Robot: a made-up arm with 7 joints.
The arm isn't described. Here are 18 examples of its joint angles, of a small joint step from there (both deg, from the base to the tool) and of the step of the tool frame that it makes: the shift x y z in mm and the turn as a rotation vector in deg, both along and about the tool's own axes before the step.
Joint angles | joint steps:
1: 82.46 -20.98 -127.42 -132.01 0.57 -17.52 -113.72 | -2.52 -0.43 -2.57 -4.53 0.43 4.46 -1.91
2: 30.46 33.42 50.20 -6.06 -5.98 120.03 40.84 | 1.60 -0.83 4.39 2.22 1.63 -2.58 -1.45
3: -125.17 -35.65 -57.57 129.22 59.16 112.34 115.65 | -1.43 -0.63 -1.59 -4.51 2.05 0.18 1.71
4: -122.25 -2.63 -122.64 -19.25 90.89 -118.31 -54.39 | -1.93 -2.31 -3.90 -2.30 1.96 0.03 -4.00
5: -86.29 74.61 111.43 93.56 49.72 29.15 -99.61 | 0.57 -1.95 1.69 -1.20 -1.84 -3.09 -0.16
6: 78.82 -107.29 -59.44 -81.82 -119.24 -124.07 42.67 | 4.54 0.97 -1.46 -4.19 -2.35 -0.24 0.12
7: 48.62 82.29 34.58 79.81 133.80 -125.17 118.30 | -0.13 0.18 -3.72 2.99 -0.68 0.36 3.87
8: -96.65 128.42 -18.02 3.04 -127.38 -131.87 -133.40 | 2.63 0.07 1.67 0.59 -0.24 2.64 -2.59
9: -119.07 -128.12 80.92 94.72 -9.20 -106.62 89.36 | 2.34 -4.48 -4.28 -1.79 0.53 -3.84 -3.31
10: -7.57 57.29 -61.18 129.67 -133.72 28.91 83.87 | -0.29 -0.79 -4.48 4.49 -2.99 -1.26 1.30
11: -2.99 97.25 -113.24 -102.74 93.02 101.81 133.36 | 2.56 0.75 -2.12 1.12 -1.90 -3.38 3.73
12: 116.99 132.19 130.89 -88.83 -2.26 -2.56 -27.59 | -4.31 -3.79 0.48 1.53 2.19 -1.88 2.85
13: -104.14 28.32 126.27 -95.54 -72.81 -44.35 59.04 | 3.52 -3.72 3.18 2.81 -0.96 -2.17 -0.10
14: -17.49 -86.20 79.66 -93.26 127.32 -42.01 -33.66 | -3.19 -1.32 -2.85 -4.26 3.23 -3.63 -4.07
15: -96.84 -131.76 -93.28 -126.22 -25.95 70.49 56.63 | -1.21 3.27 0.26 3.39 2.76 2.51 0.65
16: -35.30 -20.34 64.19 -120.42 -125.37 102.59 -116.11 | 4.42 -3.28 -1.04 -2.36 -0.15 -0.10 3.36
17: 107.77 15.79 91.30 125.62 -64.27 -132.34 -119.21 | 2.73 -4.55 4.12 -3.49 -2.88 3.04 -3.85
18: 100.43 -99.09 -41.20 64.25 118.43 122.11 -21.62 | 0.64 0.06 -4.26 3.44 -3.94 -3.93 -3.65
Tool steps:
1: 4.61 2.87 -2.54 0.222 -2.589 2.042
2: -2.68 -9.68 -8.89 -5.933 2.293 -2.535
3: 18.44 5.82 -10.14 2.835 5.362 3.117
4: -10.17 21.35 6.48 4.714 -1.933 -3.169
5: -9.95 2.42 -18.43 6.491 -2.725 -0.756
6: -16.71 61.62 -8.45 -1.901 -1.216 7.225
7: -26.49 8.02 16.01 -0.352 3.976 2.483
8: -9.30 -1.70 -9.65 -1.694 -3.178 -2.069
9: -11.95 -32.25 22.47 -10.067 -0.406 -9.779
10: -12.11 70.44 30.33 -7.280 -0.333 2.765
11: 4.94 -10.95 6.50 -5.443 2.309 -0.809
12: 19.95 1.56 22.09 7.258 -2.416 2.567
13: -1.59 -30.40 82.25 -1.519 -6.899 -2.920
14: 6.04 28.64 -30.55 0.317 3.547 -2.340
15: -7.01 9.51 -9.26 3.939 -0.017 3.086
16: 26.55 11.56 71.50 -5.822 -1.430 4.543
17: 95.84 -94.34 -18.09 -2.431 -3.451 8.187
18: 25.29 -9.35 -20.00 5.062 -6.119 -2.534
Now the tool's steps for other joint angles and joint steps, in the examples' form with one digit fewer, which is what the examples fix.
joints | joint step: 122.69 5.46 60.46 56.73 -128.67 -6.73 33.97 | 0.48 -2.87 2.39 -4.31 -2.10 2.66 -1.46
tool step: 44.8 -50.7 -47.7 -0.91 6.48 -8.11
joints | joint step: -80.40 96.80 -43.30 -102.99 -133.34 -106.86 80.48 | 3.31 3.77 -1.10 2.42 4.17 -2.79 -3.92
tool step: -37.2 4.2 -10.5 -2.28 2.75 -5.72
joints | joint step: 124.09 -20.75 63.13 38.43 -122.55 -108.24 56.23 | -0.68 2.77 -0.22 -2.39 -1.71 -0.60 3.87
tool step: 15.4 22.3 2.4 1.43 -0.93 5.83
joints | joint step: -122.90 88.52 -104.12 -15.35 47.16 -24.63 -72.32 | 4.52 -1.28 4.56 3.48 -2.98 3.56 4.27
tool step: 16.1 -5.2 1.6 -9.02 4.76 2.01
